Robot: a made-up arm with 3 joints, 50 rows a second.
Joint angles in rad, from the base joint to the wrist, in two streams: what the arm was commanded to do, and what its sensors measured. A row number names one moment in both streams.
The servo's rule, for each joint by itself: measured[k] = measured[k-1] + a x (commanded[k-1-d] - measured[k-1]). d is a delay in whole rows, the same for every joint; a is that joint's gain. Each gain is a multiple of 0.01, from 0.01 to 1. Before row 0 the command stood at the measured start. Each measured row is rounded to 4 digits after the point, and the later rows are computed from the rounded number. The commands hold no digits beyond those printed.
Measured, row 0: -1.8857 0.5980 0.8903
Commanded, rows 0 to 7: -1.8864 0.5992 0.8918; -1.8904 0.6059 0.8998; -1.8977 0.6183 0.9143; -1.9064 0.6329 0.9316; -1.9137 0.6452 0.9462; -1.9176 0.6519 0.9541; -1.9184 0.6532 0.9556; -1.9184 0.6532 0.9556
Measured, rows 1 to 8: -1.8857 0.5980 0.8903; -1.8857 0.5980 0.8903; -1.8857 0.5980 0.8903; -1.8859 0.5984 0.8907; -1.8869 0.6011 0.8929; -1.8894 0.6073 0.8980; -1.8933 0.6165 0.9061; -1.8980 0.6268 0.9157
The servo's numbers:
d 3
a 0.23 0.36 0.24

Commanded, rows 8 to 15: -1.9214 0.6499 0.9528; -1.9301 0.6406 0.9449; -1.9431 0.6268 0.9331; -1.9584 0.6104 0.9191; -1.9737 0.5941 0.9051; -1.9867 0.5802 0.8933; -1.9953 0.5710 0.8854; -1.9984 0.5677 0.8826
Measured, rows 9 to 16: -1.9025 0.6358 0.9249; -1.9062 0.6421 0.9323; -1.9090 0.6461 0.9379; -1.9119 0.6475 0.9415; -1.9161 0.6450 0.9423; -1.9223 0.6384 0.9401; -1.9306 0.6283 0.9351; -1.9405 0.6160 0.9279
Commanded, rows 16 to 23: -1.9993 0.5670 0.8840; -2.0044 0.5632 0.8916; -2.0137 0.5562 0.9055; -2.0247 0.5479 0.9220; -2.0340 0.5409 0.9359; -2.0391 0.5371 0.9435; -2.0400 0.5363 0.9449; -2.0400 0.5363 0.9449
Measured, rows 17 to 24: -1.9511 0.6031 0.9196; -1.9613 0.5915 0.9114; -1.9698 0.5829 0.9045; -1.9766 0.5772 0.8996; -1.9830 0.5722 0.8977; -1.9901 0.5664 0.8996; -1.9981 0.5597 0.9050; -2.0064 0.5529 0.9124
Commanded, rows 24 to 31: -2.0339 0.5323 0.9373; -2.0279 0.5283 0.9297; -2.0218 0.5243 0.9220; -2.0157 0.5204 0.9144; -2.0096 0.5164 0.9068; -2.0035 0.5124 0.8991; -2.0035 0.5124 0.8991; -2.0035 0.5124 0.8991
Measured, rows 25 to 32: -2.0139 0.5472 0.9199; -2.0199 0.5433 0.9259; -2.0245 0.5408 0.9305; -2.0267 0.5377 0.9321; -2.0270 0.5343 0.9315; -2.0258 0.5307 0.9292; -2.0235 0.5270 0.9256; -2.0203 0.5232 0.9211
